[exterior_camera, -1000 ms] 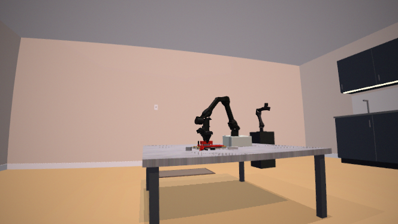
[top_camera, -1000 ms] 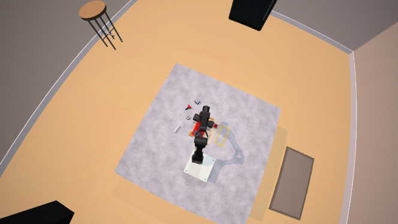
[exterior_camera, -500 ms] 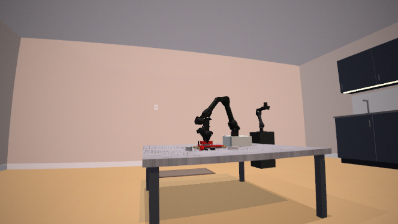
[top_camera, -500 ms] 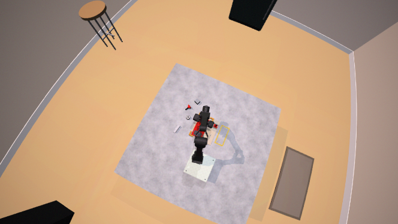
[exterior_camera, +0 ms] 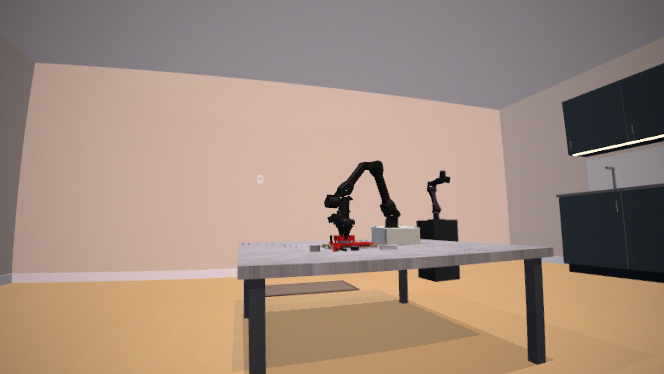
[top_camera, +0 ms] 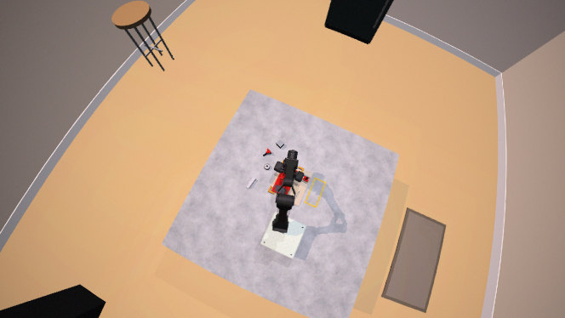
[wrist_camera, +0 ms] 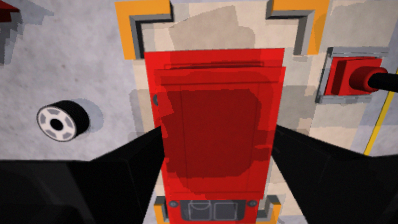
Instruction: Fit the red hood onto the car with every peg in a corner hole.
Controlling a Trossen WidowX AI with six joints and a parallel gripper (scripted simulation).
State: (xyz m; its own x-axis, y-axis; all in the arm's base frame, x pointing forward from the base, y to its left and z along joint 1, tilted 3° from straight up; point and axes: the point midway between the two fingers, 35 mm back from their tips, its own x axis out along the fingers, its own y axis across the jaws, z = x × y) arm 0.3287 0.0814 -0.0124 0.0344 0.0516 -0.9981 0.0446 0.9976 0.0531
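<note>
My gripper tip is now 10 mm below the red hood. The rest, counted from my gripper tip: beige jig plate (30 mm to the right, 30 mm below, 30 mm behind).
</note>
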